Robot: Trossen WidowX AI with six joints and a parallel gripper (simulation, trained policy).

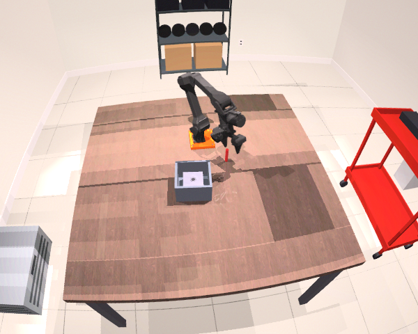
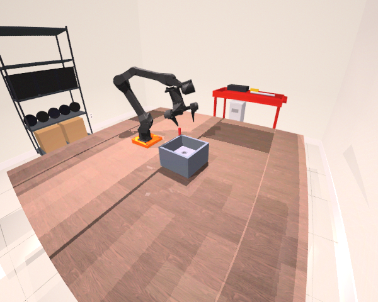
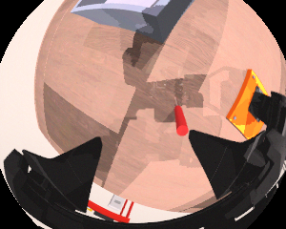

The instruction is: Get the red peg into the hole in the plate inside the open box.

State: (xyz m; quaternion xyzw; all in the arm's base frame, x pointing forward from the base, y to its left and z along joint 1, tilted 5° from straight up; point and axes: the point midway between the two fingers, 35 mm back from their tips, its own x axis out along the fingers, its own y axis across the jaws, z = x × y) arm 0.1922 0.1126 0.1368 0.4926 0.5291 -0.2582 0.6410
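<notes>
Right now the red peg is 7 cm below my gripper tip, 4 cm behind it and 1 cm to the right of it. Also, from my gripper tip: grey box: 20 cm to the right, 10 cm ahead, 8 cm below.
</notes>
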